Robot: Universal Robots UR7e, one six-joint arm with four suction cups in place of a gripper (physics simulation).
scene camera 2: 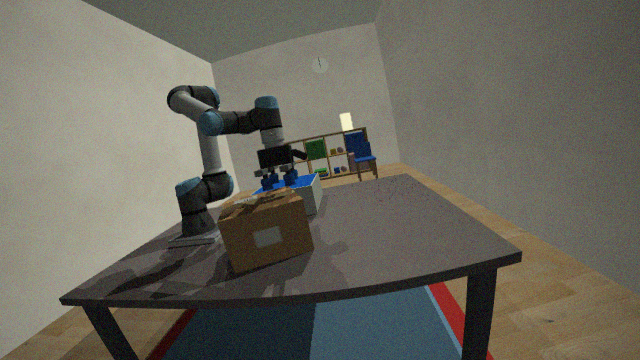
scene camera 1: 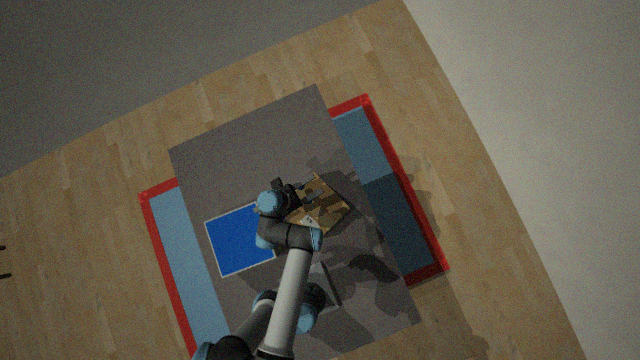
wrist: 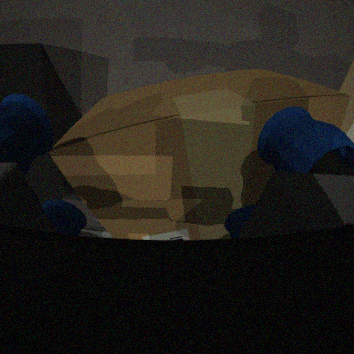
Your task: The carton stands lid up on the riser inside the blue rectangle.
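The brown carton (scene camera 1: 334,206) (scene camera 2: 295,230) (wrist: 135,167) stands on the grey table, next to the riser, with a pale tape strip and a white label on its upward face. It is turned at an angle to the riser. The riser (scene camera 2: 313,196) is a pale-sided block with the blue rectangle (scene camera 1: 235,242) (scene camera 2: 306,180) on top, framed by a thin pale line. The arm hides part of that top in scene camera 1. My gripper (scene camera 1: 308,194) (scene camera 2: 279,179) (wrist: 155,175) is open, its blue suction cups pointing down just above the carton's top; whether they touch it I cannot tell.
The grey table (scene camera 1: 250,130) (scene camera 2: 400,225) carries the arm's base plate (scene camera 2: 192,242) at the left in scene camera 2. A red-edged blue mat (scene camera 1: 365,145) (scene camera 2: 380,325) lies below. A shelf unit (scene camera 2: 330,134) and a blue chair (scene camera 2: 356,145) stand behind the table.
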